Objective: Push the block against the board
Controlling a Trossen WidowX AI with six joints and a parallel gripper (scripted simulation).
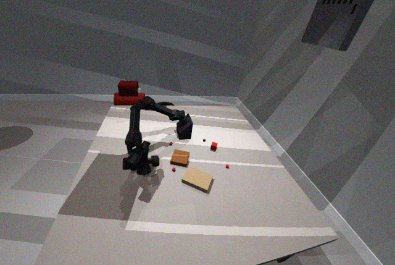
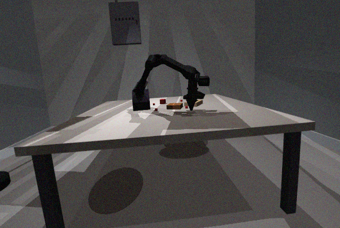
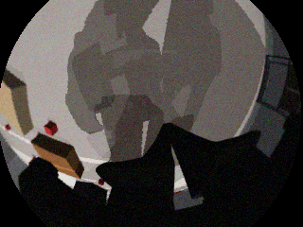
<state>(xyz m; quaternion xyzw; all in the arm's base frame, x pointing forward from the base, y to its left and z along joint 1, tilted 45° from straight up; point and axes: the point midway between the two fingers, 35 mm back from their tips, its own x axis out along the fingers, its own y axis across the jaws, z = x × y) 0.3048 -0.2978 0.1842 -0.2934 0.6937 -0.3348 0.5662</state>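
Now: the square block 250 mm to the left of my gripper tip, 50 mm behind it and 10 mm below it. Round my gripper tip: board: 310 mm to the left, 130 mm ahead, 10 mm below; red cube: 510 mm to the left, 90 mm behind.
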